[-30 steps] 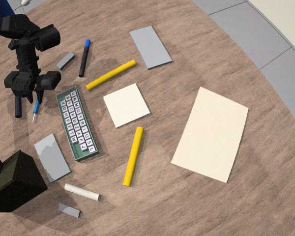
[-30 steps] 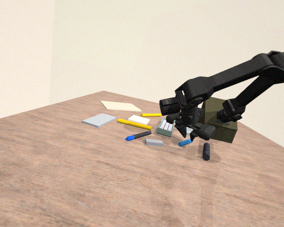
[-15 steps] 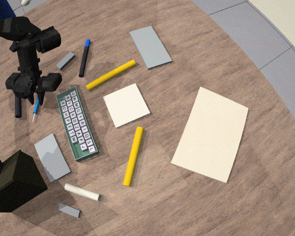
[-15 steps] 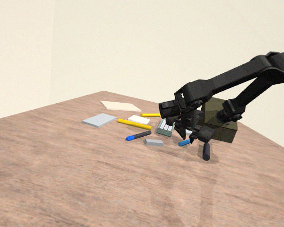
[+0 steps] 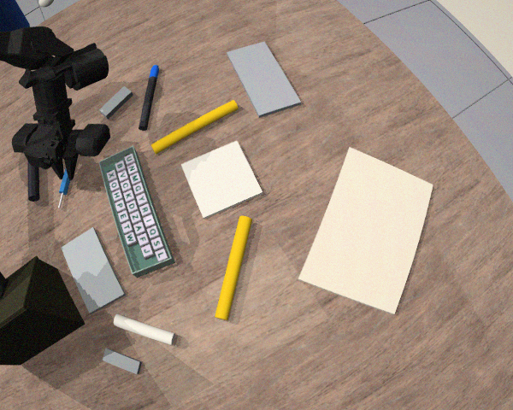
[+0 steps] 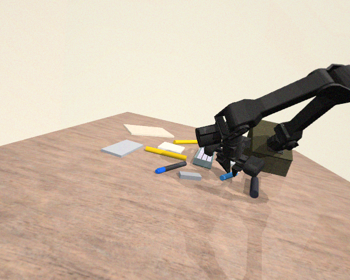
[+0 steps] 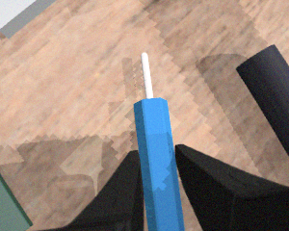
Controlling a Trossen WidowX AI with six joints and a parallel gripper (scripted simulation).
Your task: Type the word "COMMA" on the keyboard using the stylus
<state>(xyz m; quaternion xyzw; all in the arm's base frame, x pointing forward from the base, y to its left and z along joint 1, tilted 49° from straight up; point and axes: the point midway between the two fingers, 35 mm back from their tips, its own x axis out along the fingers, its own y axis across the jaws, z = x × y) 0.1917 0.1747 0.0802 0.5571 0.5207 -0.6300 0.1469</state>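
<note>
Now: gripper tip 60 mm to the right of the dark cylinder and 60 mm past it. Also, from my gripper tip: small grey block: 150 mm ahead, 90 mm to the left; then grey plate: 170 mm to the right, 30 mm behind; then blue stylus: 10 mm to the right, 10 mm behind.
</note>
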